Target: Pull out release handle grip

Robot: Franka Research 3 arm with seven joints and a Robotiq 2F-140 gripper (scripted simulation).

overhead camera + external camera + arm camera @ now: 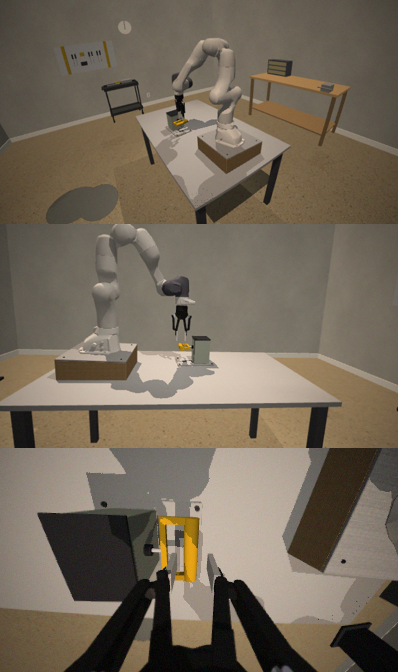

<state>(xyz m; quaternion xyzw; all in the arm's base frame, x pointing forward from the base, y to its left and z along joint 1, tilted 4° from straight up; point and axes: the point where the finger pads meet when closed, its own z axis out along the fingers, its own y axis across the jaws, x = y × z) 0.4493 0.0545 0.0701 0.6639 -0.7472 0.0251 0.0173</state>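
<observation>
Right now my hand is 180 mm above the flat base plate, 100 mm short of it and 10 mm to the left of it.
</observation>
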